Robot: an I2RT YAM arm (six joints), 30 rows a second.
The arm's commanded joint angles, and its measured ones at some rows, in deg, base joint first. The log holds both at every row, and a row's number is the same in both.
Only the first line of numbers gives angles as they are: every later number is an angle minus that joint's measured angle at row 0.
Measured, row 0:
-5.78, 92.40, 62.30, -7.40, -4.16, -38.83
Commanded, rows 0 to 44:
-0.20, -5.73, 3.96, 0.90, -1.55, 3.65
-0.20, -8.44, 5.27, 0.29, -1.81, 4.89
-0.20, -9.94, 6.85, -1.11, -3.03, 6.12
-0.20, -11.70, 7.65, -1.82, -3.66, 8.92
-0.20, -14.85, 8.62, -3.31, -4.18, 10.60
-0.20, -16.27, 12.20, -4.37, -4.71, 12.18
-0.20, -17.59, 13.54, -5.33, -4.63, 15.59
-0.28, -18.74, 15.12, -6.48, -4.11, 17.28
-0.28, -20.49, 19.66, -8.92, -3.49, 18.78
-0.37, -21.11, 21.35, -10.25, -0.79, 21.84
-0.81, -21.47, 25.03, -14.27, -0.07, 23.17
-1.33, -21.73, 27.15, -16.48, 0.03, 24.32
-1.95, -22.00, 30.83, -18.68, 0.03, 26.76
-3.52, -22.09, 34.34, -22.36, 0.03, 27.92
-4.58, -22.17, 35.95, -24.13, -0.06, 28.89
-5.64, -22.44, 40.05, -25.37, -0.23, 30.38
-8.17, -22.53, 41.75, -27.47, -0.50, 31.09
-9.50, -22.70, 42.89, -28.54, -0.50, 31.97
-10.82, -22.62, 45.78, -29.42, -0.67, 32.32
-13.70, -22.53, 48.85, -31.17, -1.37, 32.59
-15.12, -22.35, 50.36, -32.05, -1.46, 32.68
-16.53, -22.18, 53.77, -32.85, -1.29, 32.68
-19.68, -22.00, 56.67, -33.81, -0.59, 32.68
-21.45, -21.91, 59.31, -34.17, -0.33, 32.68
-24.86, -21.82, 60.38, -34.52, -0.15, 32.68
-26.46, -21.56, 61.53, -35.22, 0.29, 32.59
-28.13, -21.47, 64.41, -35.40, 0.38, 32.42
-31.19, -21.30, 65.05, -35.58, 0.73, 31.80
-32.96, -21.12, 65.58, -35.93, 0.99, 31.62
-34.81, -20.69, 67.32, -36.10, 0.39, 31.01
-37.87, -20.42, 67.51, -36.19, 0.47, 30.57
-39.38, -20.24, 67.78, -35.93, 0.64, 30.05
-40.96, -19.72, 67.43, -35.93, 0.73, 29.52
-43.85, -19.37, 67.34, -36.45, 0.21, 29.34
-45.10, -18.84, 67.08, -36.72, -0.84, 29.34
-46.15, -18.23, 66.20, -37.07, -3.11, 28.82
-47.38, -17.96, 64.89, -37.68, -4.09, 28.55
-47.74, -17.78, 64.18, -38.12, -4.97, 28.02
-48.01, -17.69, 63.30, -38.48, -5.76, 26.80
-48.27, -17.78, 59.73, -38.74, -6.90, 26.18
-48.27, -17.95, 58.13, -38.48, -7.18, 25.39
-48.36, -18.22, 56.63, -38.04, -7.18, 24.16
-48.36, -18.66, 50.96, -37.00, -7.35, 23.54
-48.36, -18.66, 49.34, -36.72, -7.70, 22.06
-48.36, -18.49, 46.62, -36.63, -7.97, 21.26
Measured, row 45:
-47.96, -18.49, 51.61, -40.35, -4.86, 25.20
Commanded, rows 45 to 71:
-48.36, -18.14, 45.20, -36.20, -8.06, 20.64
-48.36, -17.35, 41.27, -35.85, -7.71, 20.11
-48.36, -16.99, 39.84, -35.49, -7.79, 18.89
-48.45, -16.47, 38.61, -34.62, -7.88, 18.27
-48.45, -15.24, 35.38, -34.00, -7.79, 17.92
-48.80, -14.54, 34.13, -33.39, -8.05, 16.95
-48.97, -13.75, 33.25, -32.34, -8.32, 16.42
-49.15, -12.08, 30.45, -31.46, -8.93, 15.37
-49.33, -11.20, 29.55, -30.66, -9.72, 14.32
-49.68, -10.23, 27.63, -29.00, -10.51, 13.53
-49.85, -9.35, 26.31, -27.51, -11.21, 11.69
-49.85, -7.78, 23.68, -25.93, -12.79, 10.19
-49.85, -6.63, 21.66, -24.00, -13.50, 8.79
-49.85, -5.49, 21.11, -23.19, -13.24, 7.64
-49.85, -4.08, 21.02, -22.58, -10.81, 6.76
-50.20, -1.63, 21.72, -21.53, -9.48, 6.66
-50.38, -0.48, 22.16, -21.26, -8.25, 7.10
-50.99, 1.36, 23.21, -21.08, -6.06, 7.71
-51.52, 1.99, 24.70, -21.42, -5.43, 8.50
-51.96, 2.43, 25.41, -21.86, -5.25, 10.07
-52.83, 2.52, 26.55, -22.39, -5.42, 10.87
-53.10, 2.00, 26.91, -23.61, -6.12, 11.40
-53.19, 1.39, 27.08, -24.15, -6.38, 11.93
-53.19, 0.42, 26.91, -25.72, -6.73, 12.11
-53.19, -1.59, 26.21, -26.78, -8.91, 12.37
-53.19, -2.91, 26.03, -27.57, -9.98, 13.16
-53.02, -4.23, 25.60, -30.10, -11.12, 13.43
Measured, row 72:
-53.33, 2.36, 22.93, -26.90, -7.72, 11.43
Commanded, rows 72 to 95:
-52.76, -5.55, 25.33, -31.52, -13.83, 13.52
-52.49, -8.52, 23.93, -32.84, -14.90, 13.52
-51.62, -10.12, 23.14, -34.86, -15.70, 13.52
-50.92, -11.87, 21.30, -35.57, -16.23, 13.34
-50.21, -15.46, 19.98, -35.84, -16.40, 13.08
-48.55, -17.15, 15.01, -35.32, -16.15, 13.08
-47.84, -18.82, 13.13, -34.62, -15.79, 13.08
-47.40, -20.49, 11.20, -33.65, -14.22, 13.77
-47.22, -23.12, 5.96, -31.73, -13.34, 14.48
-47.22, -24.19, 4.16, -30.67, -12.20, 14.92
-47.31, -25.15, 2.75, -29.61, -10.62, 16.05
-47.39, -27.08, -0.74, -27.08, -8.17, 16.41
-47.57, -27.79, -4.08, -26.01, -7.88, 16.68
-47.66, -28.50, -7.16, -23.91, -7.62, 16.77
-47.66, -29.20, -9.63, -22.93, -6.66, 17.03
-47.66, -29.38, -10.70, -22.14, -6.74, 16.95
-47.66, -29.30, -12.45, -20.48, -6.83, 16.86
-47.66, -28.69, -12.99, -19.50, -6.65, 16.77
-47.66, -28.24, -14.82, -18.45, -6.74, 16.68
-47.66, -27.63, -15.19, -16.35, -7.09, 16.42
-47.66, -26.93, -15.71, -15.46, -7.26, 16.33
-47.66, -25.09, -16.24, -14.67, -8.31, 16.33
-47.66, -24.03, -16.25, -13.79, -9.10, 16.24
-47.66, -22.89, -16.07, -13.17, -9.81, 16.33
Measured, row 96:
-47.45, -24.92, -16.15, -20.74, -8.22, 15.43
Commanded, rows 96 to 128:
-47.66, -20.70, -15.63, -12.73, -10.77, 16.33
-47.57, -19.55, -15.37, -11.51, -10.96, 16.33
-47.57, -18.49, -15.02, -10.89, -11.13, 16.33
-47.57, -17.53, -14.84, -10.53, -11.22, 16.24
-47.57, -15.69, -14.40, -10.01, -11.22, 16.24
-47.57, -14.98, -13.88, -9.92, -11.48, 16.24
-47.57, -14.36, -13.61, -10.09, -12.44, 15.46
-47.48, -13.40, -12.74, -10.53, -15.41, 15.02
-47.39, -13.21, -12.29, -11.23, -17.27, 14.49
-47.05, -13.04, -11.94, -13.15, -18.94, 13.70
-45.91, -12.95, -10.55, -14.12, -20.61, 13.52
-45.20, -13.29, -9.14, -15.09, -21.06, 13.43
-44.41, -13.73, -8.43, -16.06, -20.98, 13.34
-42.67, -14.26, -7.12, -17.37, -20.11, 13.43
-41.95, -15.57, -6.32, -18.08, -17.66, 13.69
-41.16, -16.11, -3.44, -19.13, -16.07, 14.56
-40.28, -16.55, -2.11, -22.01, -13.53, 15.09
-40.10, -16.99, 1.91, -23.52, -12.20, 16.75
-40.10, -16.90, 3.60, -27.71, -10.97, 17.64
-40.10, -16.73, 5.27, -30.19, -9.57, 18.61
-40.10, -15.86, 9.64, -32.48, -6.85, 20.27
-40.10, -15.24, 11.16, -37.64, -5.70, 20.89
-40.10, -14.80, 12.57, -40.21, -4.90, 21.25
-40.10, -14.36, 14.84, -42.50, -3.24, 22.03
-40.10, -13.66, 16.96, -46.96, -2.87, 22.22
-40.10, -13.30, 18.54, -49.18, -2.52, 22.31
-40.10, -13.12, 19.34, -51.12, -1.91, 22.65
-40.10, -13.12, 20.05, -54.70, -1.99, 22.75
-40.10, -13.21, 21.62, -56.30, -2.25, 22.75
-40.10, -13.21, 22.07, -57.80, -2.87, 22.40
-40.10, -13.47, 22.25, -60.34, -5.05, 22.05
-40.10, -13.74, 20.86, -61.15, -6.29, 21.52
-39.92, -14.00, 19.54, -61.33, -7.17, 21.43
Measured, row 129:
-40.20, -13.64, 19.32, -52.87, -4.83, 20.79
